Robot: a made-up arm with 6 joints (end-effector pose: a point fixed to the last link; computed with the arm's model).
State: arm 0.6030 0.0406 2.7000 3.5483 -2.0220 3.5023
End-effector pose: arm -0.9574 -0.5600 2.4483 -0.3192 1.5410 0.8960
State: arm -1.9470 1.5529 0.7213 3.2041 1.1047 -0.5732
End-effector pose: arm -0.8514 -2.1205 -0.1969 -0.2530 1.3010 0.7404
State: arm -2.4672 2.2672 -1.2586 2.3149 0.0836 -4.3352
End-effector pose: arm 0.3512 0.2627 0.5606 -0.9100 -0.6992 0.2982
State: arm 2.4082 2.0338 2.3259 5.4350 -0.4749 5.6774
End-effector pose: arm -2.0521 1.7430 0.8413 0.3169 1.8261 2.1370
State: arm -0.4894 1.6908 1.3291 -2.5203 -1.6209 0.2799
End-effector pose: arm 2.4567 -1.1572 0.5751 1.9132 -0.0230 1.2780
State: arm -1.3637 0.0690 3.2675 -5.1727 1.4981 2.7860
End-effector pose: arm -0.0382 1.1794 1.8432 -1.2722 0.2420 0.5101
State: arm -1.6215 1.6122 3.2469 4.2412 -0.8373 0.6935
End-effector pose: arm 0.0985 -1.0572 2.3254 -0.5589 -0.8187 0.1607
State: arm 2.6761 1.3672 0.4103 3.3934 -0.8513 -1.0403
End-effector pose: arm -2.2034 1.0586 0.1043 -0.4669 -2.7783 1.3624
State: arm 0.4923 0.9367 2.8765 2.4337 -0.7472 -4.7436
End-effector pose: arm 0.3403 0.0674 2.9647 -1.2571 1.0774 -2.0516
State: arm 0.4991 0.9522 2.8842 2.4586 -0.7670 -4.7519
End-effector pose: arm 0.3554 0.0792 2.9502 -1.2427 1.0988 -2.0444
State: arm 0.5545 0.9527 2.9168 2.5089 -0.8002 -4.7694
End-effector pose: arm 0.3079 0.0761 2.9156 -1.1724 1.1054 -2.0022
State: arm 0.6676 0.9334 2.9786 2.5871 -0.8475 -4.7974
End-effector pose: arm 0.1956 0.0388 2.8510 -1.0431 1.0998 -1.9070
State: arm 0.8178 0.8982 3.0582 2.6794 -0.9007 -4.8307
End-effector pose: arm 0.0667 -0.0462 2.7554 -0.8904 1.0978 -1.7603
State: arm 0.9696 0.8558 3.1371 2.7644 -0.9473 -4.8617
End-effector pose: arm -0.0270 -0.1607 2.6444 -0.7571 1.1074 -1.5924
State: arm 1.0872 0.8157 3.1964 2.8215 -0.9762 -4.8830
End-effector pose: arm -0.0717 -0.2652 2.5495 -0.6692 1.1199 -1.4509
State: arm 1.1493 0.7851 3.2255 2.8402 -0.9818 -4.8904
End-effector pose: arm -0.0874 -0.3334 2.4972 -0.6306 1.1205 -1.3722
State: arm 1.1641 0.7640 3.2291 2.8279 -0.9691 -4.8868
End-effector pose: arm -0.0953 -0.3690 2.4861 -0.6259 1.1058 -1.3522
